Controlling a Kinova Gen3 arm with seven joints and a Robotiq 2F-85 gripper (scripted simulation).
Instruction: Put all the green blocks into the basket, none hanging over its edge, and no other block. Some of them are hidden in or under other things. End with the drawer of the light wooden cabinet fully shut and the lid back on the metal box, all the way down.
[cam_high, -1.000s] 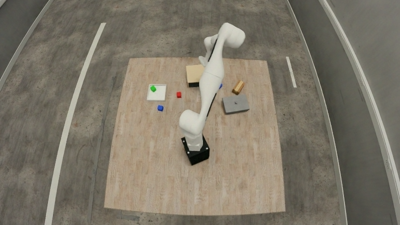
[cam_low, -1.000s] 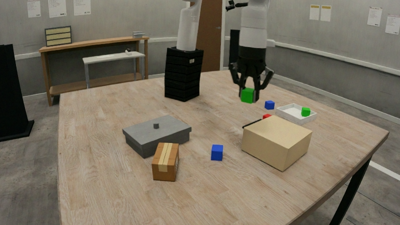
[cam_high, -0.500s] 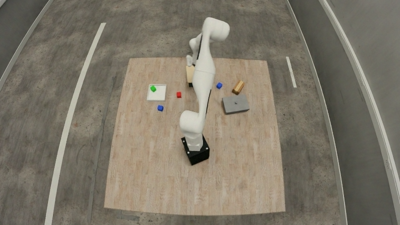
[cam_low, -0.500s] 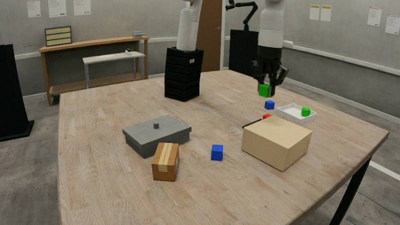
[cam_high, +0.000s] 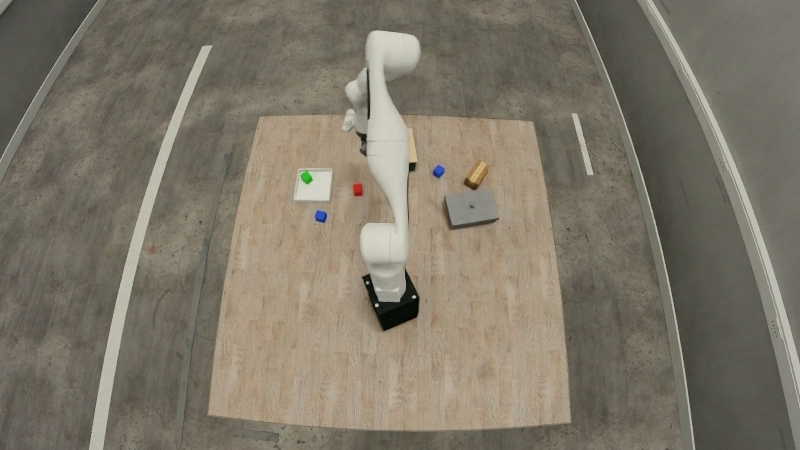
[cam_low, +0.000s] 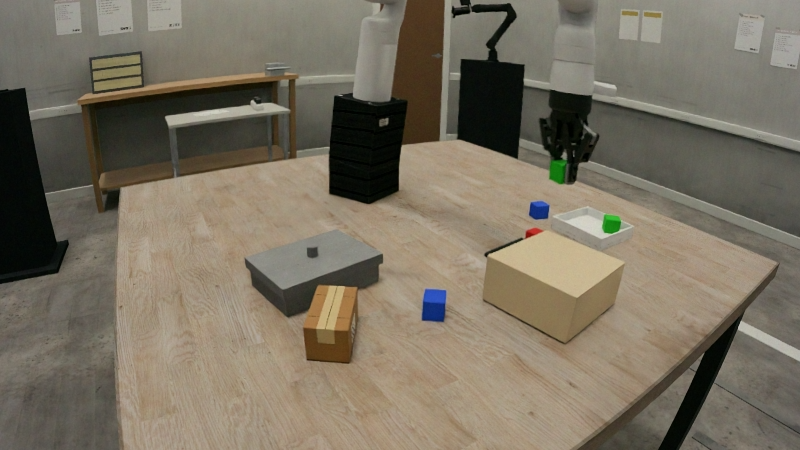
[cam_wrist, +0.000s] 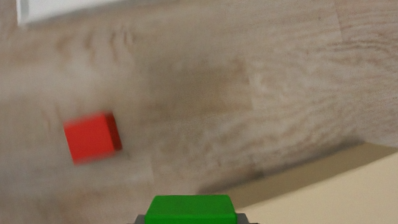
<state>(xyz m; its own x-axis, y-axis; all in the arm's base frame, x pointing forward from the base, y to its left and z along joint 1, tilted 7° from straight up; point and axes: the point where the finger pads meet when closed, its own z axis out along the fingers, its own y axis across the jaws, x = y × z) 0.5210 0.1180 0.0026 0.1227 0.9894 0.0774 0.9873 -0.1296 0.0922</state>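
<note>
Now: hand 220 mm to the right of the white basket, 180 mm above it and 70 mm past it. Round my hand: light wooden cabinet 150 mm below, 90 mm to the right, 90 mm ahead; then red block 170 mm below, 80 mm behind, 40 mm to the left; then drawer 150 mm below, 100 mm to the right, 70 mm ahead.
</note>
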